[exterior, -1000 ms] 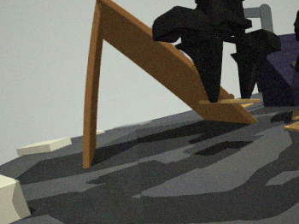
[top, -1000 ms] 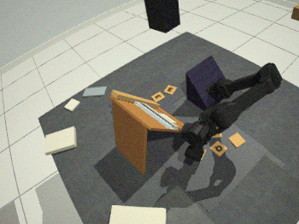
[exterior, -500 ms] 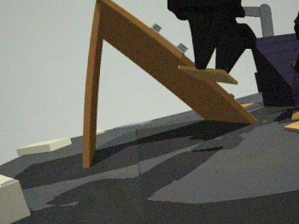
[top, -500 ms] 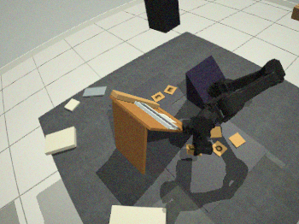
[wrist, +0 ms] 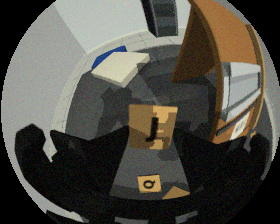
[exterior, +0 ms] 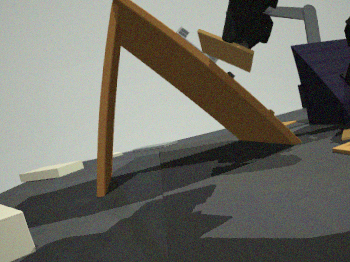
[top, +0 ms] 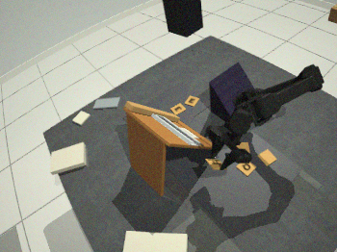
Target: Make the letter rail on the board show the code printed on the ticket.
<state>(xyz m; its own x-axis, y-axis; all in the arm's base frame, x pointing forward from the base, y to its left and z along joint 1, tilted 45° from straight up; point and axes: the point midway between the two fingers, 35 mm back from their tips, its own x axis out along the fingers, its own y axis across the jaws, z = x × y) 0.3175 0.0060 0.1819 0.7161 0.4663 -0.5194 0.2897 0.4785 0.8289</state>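
Right now my gripper tip is 190 mm to the left of the white ticket, 60 mm past it and 40 mm above it. The rest, counted from my gripper tip: cream block (580 mm to the right, 370 mm ahead, 120 mm below); small cream card (770 mm to the right, 180 mm ahead, 130 mm below); grey card (740 mm to the right, 130 mm below, 20 mm ahead).
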